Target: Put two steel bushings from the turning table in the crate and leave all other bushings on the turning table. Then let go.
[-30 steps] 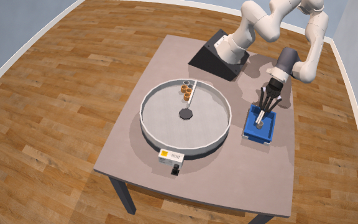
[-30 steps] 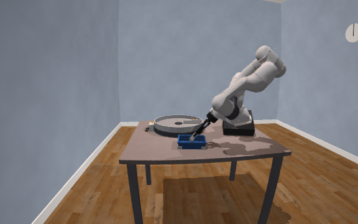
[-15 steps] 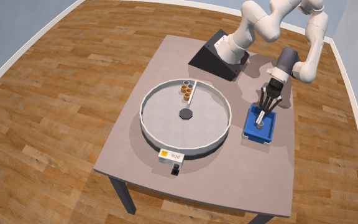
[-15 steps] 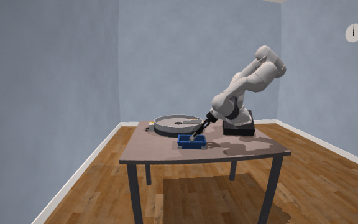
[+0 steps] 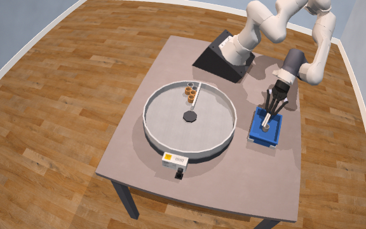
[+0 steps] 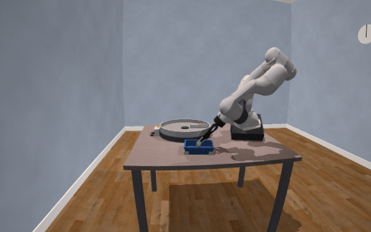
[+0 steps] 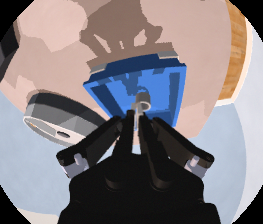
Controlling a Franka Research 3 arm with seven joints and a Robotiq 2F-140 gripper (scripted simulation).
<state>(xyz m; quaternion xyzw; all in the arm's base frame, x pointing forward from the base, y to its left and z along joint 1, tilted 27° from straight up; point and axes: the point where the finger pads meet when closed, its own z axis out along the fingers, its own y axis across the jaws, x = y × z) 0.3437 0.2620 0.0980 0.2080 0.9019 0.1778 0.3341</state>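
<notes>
Right now the blue crate is 2 cm ahead of my hand, 1 cm to the left of it and 4 cm below it. The rest, counted from my hand: grey round turning table 13 cm ahead, 35 cm to the right, 1 cm below.
</notes>
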